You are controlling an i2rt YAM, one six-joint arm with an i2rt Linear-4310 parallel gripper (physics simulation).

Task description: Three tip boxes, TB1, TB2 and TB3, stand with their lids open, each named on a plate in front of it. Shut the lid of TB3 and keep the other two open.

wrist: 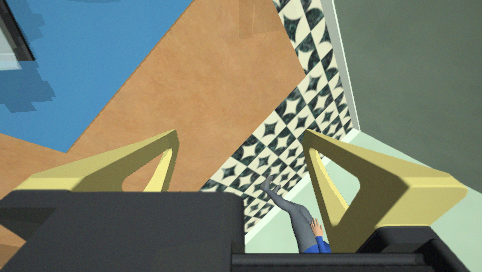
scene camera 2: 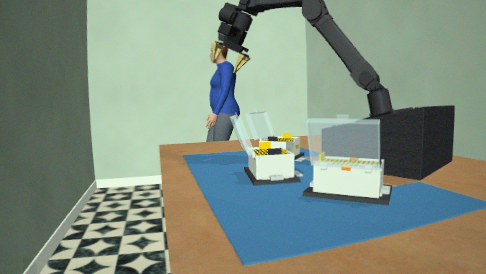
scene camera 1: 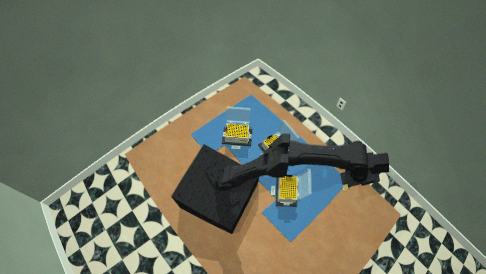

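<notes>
A blue mat [scene camera 2: 275,221] is part of the scene, and the mat can also be seen at [scene camera 1: 326,183] and, in the wrist view, at [wrist: 81,61]. With it, the gripper [wrist: 240,136] is visible.
</notes>
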